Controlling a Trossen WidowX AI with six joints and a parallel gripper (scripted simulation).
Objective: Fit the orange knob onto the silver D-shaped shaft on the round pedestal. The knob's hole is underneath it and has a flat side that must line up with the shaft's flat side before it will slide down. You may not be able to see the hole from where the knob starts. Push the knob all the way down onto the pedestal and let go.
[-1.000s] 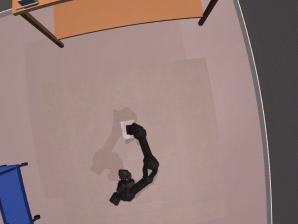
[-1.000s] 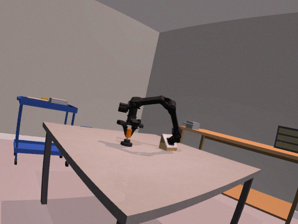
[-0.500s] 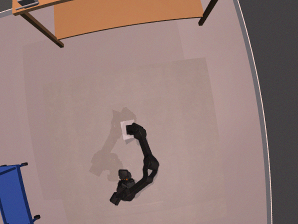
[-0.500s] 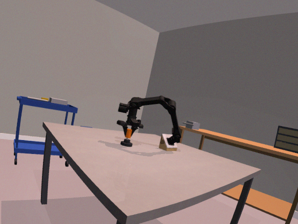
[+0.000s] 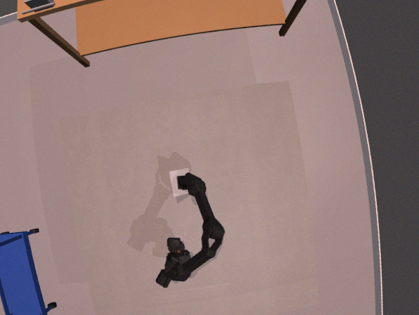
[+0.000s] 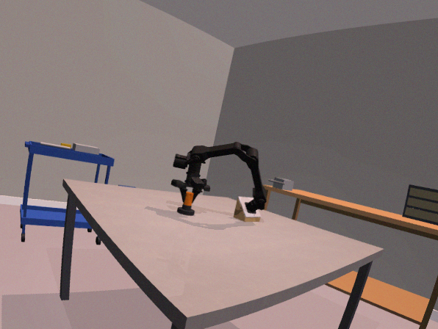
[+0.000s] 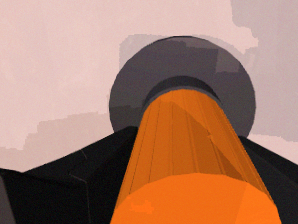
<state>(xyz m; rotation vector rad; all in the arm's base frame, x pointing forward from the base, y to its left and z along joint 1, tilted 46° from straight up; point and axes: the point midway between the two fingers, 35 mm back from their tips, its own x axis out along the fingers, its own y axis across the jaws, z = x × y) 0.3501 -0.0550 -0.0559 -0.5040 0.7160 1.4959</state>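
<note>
Now: gripper tip 2 cm above the round dark pedestal. Round my gripper tip: orange knob (3 cm above).
</note>
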